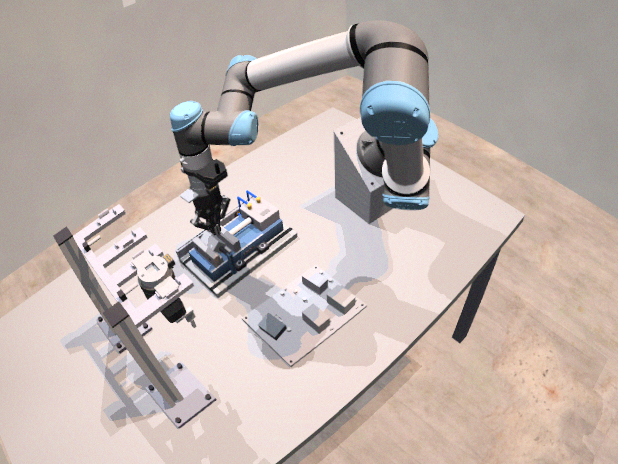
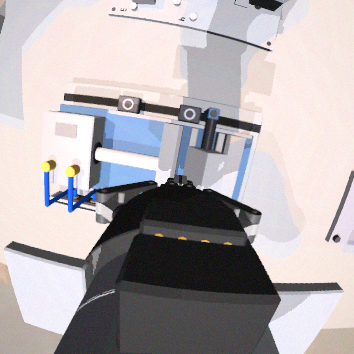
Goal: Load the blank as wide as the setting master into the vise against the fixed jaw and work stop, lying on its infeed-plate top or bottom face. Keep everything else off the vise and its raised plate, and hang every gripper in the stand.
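Frame: origin at the arm's base, x up, y ahead, z left, level; centimetres.
Where they show: arm's base, origin of the base link: (image 1: 379, 152).
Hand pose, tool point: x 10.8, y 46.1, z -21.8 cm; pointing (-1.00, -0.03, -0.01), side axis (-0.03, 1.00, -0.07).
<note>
Things, the pixels of their top centre, and the offset from my tool point. "*": a spot on its surface instead.
- vise, middle of its top: (image 2: 137, 168) (image 1: 231, 225) dy -5.2, dx -19.0, dz +1.2 cm
- grey block shape, middle of its top: (image 2: 203, 181) (image 1: 211, 236) dy +2.0, dx -17.3, dz +0.8 cm
- work stop, middle of its top: (image 2: 208, 134) dy +2.3, dx -19.3, dz +5.6 cm
- infeed plate, middle of its top: (image 1: 304, 312) dy +0.6, dx -28.1, dz +30.3 cm
- darker block, middle of its top: (image 1: 271, 322) dy +9.5, dx -24.3, dz +27.7 cm
- raised plate, surface spot: (image 1: 216, 291) * dy +10.2, dx -26.9, dz +8.4 cm
My gripper (image 1: 216, 231) (image 2: 179, 179) is shut, pointing down with its fingertips low over the vise (image 1: 268, 231) (image 2: 125, 132), between the movable jaw (image 1: 229, 241) (image 2: 170, 145) and the fixed-jaw end. A grey block shape (image 2: 196, 167) shows there beside the fingertips; I cannot tell blank from jaw in it. The work stop (image 2: 210, 132) is a dark rod at its edge. No block shows between the fingers, whose tips are partly hidden. On the infeed plate (image 1: 294, 347) (image 2: 162, 12) are three grey blocks (image 1: 315, 281) (image 1: 341, 301) (image 1: 316, 318) and a darker block (image 1: 272, 326), apart from them.
The tool stand (image 1: 87, 282) is left of the vise, with another gripper (image 1: 167, 295) hanging in it. Blue handles with yellow knobs (image 1: 258, 199) (image 2: 73, 171) rise at the vise's far end. The raised plate (image 1: 216, 291) extends around the vise.
</note>
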